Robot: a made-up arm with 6 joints.
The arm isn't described. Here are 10 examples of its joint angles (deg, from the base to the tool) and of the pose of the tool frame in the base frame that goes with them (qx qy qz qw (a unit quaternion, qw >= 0); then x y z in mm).
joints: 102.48 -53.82 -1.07 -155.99 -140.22 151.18
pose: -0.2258 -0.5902 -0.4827 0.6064 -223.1 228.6 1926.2
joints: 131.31 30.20 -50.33 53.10 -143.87 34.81
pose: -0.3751 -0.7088 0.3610 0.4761 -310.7 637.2 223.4
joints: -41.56 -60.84 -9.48 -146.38 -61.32 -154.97
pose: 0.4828 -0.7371 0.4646 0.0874 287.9 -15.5 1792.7
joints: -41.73 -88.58 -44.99 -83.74 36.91 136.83
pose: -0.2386 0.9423 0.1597 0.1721 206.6 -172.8 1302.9
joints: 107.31 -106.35 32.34 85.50 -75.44 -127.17
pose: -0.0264 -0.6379 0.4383 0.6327 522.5 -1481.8 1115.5
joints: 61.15 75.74 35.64 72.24 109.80 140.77
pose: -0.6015 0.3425 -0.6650 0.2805 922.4 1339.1 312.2
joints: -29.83 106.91 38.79 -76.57 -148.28 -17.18
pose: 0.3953 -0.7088 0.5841 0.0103 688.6 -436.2 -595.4
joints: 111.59 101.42 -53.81 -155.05 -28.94 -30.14
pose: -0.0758 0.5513 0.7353 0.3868 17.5 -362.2 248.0
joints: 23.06 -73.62 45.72 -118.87 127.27 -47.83
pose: 0.2883 -0.6432 -0.2632 0.6587 -953.7 -243.4 1937.8
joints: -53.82 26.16 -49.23 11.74 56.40 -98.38
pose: -0.3866 0.0791 0.4799 0.7835 106.7 -598.1 327.7
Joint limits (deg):
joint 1: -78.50..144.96
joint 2: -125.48..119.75
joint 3: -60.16..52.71
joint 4: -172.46..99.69
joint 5: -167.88..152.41
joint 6: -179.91..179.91
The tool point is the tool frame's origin. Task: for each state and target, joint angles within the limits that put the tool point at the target. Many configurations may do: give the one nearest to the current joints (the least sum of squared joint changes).
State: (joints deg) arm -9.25 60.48 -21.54 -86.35 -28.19 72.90
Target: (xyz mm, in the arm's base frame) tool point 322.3 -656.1 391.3
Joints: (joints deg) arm -58.34 22.07 -28.68 -73.62 -29.89 72.86
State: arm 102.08 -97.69 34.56 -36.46 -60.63 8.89
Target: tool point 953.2 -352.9 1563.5
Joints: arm 144.96 -106.88 6.61 -16.83 -58.42 4.27
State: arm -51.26 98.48 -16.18 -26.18 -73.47 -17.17
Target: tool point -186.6 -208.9 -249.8
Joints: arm -76.42 88.08 -24.01 -19.99 -71.44 -19.36
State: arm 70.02 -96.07 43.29 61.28 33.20 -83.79
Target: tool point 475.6 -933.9 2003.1
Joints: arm 108.84 -57.17 52.71 62.92 0.38 -91.49
